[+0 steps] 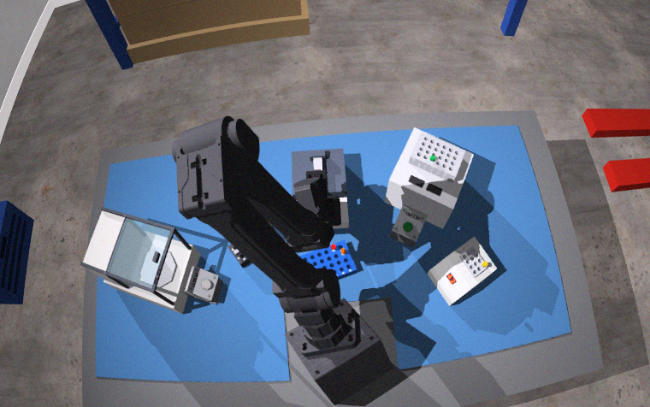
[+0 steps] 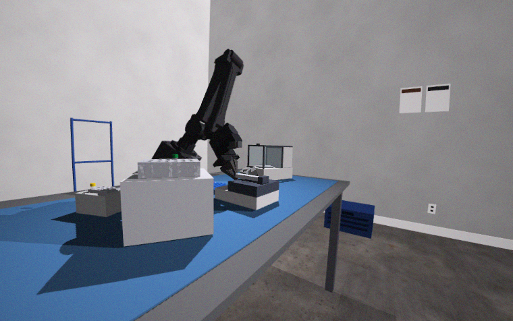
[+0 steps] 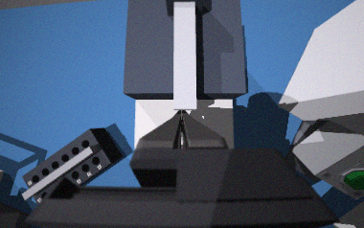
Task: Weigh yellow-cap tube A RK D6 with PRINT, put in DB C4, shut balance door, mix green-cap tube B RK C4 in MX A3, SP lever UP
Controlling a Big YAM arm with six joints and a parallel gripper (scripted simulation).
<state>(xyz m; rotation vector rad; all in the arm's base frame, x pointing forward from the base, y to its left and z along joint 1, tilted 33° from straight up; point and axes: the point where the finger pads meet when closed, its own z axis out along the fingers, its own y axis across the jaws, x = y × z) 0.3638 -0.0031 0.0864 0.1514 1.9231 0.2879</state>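
My hand is 70 mm short of the spectrophotometer lever and 10 mm below it. From my hand the other things lie so: magnet block: 80 mm behind, 170 mm to the left, 60 mm below; blue rack: 140 mm behind, 20 mm to the right, 60 mm below; green start key: 70 mm behind, 220 mm to the right, 10 mm below.
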